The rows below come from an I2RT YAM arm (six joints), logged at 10 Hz.
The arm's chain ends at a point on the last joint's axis. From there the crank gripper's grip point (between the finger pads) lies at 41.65 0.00 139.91 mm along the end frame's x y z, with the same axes.
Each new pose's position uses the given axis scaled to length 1; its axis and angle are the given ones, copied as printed.
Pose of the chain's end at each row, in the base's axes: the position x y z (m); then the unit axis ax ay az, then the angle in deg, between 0 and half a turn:
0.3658, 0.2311, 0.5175, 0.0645, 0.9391, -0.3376, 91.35
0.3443, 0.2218, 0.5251, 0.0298, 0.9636, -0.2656, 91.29
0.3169, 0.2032, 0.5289, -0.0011, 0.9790, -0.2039, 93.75
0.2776, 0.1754, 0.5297, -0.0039, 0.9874, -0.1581, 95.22
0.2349, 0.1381, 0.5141, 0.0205, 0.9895, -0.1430, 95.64
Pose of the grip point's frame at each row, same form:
0.4932, 0.1652, 0.4905, 0.0645, 0.9391, -0.3376, 91.35
0.4771, 0.1712, 0.4916, 0.0298, 0.9636, -0.2656, 91.29
0.4509, 0.1651, 0.4853, -0.0011, 0.9790, -0.2039, 93.75
0.4115, 0.1454, 0.4799, -0.0039, 0.9874, -0.1581, 95.22
0.3681, 0.1085, 0.4623, 0.0205, 0.9895, -0.1430, 95.64

